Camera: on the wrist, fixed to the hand. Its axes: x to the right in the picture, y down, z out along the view.
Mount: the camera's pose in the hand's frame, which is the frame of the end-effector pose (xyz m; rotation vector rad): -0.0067 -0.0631 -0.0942 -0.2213 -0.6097 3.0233
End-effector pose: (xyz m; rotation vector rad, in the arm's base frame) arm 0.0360 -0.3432 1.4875 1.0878 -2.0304 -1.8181
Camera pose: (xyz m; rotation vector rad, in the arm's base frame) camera 0.1209 -0.4097 1.4519 -1.9201 -0.8570 -0.0876
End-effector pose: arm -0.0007 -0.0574 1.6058 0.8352 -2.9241 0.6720
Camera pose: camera 0.0287 -0.0634 1.7154 2.2239 0.7762 0.2594
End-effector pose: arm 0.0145 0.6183 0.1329 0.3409 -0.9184 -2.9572
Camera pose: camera 0.0438 0.6186 0.0232 -0.9875 -0.1021 -0.1111
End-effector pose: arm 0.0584 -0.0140 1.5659 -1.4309 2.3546 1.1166
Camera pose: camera 0.1350 -0.0890 1.6035 -2.2612 -1.2161 -0.6631
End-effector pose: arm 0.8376 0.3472 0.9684 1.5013 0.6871 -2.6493
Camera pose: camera 0.9033 0.4390 0.9554 0.1219 -0.8377 -0.1864
